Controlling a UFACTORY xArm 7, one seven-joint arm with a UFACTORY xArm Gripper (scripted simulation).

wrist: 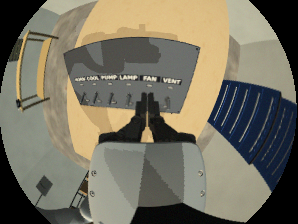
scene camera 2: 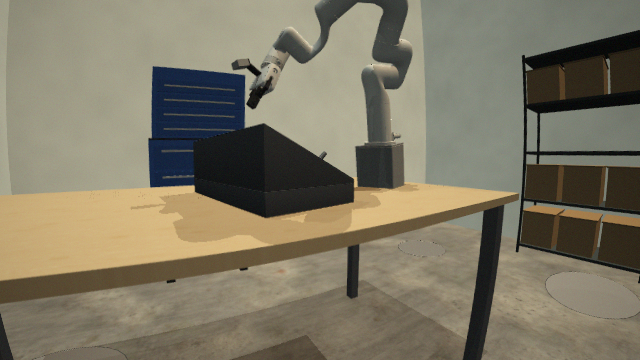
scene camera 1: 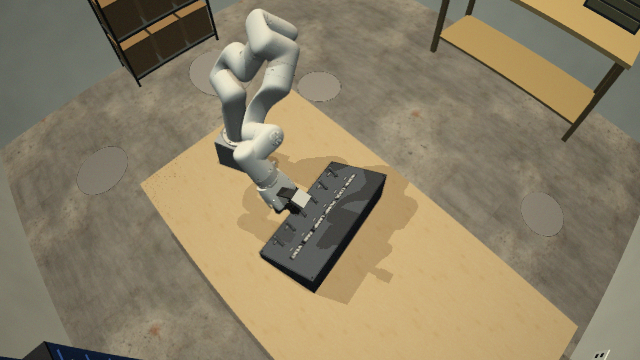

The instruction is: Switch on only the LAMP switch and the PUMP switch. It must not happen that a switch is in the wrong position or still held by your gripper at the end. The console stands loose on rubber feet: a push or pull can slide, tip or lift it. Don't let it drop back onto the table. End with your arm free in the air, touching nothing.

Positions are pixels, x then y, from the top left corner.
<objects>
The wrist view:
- gripper: 147, 99
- console: 112, 69
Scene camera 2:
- gripper: 250, 106
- console: 257, 169
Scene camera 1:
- gripper: 296, 211
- console: 341, 195
</objects>
